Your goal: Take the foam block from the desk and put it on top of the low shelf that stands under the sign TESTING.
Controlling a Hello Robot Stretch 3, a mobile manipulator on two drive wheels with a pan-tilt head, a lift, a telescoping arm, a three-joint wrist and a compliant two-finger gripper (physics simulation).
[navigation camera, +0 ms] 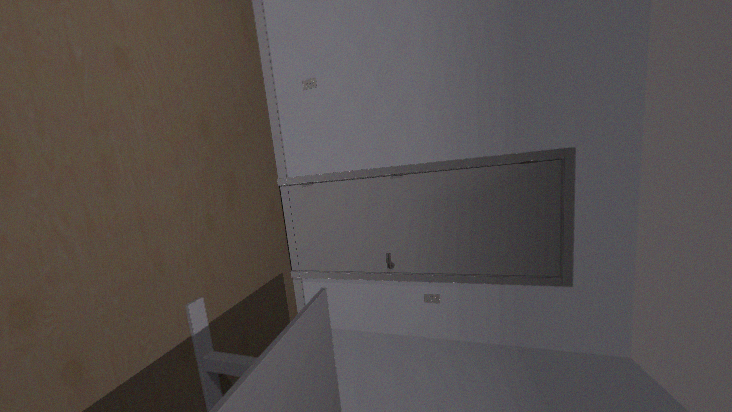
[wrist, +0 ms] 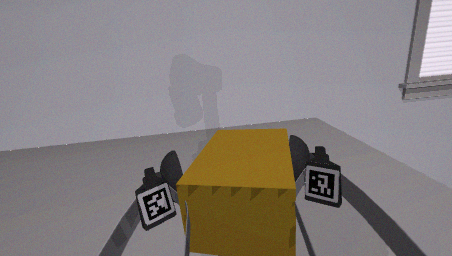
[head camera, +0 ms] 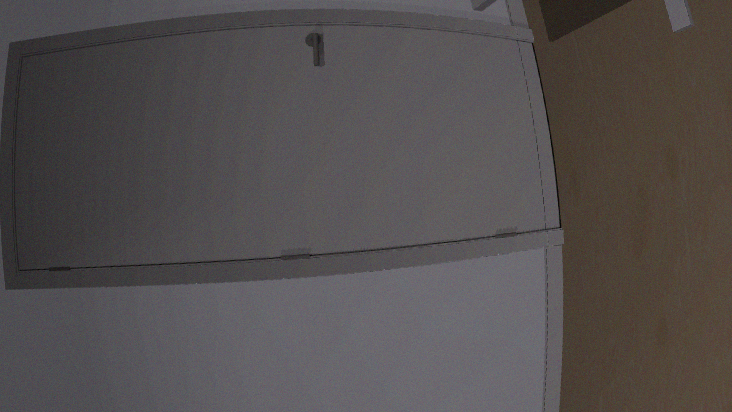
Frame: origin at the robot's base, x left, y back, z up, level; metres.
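Where they show: gripper, fingertip midpoint: (wrist: 233, 161).
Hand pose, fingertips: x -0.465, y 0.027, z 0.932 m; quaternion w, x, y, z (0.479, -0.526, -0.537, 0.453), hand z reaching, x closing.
Observation:
After its pixels a point has its place.
The yellow foam block (wrist: 241, 200) {z 0.945, x -0.394, y 0.026 m} is in the lower middle of the wrist view. My gripper (wrist: 233, 161) {z 0.932, x -0.465, y 0.027 m} is shut on it, with one rubber fingertip at each side of the block. Beyond and below the block shows the pale grey top of the desk (wrist: 60, 200) {z 0.720, x -0.775, y -0.390 m}. The desk (navigation camera: 302, 358) {z 0.720, x -0.618, y -0.779 m} also shows in part at the bottom of the navigation view, with a white leg below its edge. The gripper and the block do not show in the head and navigation views. The low shelf and the sign TESTING do not show in any view.
A closed grey door (head camera: 266, 153) {z 1.090, x -0.210, y -1.751 m} (navigation camera: 435, 220) {z 1.279, x -0.248, y -1.753 m} with a dark handle stands in the pale wall (head camera: 307, 348) {z 1.016, x 0.408, y -1.746 m} (navigation camera: 435, 76) {z 1.333, x 0.740, y -1.733 m}. Wooden floor (head camera: 640, 204) {z 0.000, x 0.036, y -1.239 m} (navigation camera: 128, 153) {z 0.000, x 0.278, y -0.740 m} runs along the wall. A window (wrist: 436, 40) {z 1.010, x -1.311, y 1.007 m} is at the right of the wrist view.

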